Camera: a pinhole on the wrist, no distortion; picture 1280 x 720 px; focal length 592.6 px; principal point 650.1 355.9 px. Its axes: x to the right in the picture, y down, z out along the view. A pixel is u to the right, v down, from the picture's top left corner.
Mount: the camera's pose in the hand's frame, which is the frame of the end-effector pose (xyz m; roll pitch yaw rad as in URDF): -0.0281 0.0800 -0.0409 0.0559 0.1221 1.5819
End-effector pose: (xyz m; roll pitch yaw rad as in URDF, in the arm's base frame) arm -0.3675 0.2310 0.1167 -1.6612 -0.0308 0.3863
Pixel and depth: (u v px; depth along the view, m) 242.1 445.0 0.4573
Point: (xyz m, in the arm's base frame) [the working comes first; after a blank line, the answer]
In the camera's frame: -0.3148 0.0688 0.4573

-0.6112 0.6377 0.2497
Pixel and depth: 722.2 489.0 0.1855
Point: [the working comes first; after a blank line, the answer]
In the camera's frame: 0.0226 0.0417 0.1855

-0.4682 0.3311 -0.0223
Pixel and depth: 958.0 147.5 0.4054
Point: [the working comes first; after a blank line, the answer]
In the camera's frame: 0.2106 -0.1426 0.4054

-0.3442 0.5593 -0.2464
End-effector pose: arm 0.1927 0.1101 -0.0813 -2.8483 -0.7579 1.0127
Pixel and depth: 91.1 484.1 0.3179
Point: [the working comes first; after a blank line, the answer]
In the camera's frame: -0.2999 0.0688 0.3179

0.0316 0.3475 -0.3147
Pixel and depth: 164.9 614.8 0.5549
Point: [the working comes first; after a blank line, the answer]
In the camera's frame: -0.4543 0.2424 0.5549

-0.1170 0.4793 -0.5806
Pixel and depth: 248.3 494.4 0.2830
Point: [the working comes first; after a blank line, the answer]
In the camera's frame: -0.1919 0.0661 0.2830

0.1209 0.2783 -0.3033
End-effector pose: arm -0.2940 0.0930 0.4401 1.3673 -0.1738 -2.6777
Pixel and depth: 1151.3 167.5 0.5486
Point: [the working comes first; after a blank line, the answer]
In the camera's frame: 0.4640 -0.1744 0.5486

-0.4750 0.3431 1.1433
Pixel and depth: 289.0 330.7 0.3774
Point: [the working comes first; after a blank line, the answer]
In the camera's frame: -0.2300 -0.0160 0.3774

-0.4750 0.4200 0.4153
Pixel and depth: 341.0 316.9 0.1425
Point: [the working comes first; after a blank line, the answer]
In the camera's frame: -0.0743 -0.0094 0.1425

-0.3236 0.1920 0.4829
